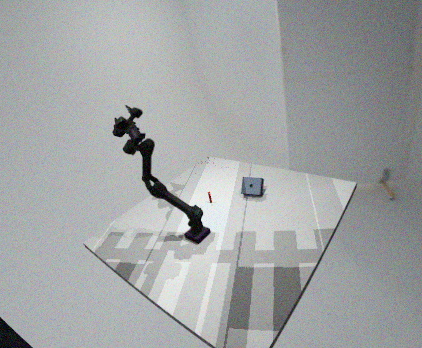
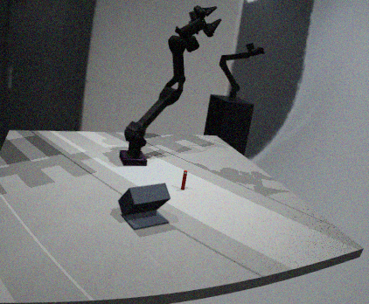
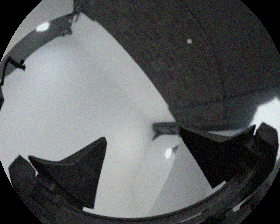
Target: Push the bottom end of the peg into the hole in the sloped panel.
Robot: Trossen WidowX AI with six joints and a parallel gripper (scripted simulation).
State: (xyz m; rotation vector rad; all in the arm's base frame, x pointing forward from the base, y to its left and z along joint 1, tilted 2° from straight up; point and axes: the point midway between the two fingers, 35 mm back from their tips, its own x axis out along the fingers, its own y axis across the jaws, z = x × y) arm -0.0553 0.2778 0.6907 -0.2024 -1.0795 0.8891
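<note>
My gripper tip is 310 mm short of the red peg, 190 mm to the left of it and 680 mm above it. From my gripper tip the other things lie so: sloped grey panel: 500 mm ahead, 410 mm to the right, 670 mm below.
</note>
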